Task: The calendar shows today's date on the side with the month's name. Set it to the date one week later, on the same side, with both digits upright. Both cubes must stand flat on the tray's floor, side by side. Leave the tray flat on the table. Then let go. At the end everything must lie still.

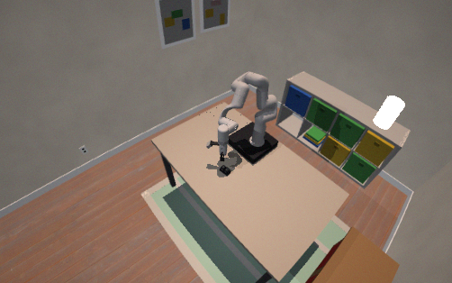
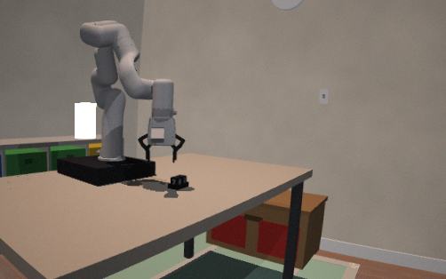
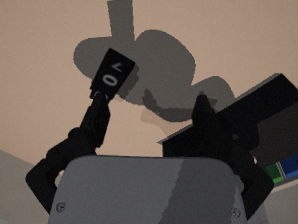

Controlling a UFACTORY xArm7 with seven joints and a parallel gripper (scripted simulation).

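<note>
Now: hand 40 mm short of the dark cube, 40 mm to the right of it and 80 mm above it.
</note>
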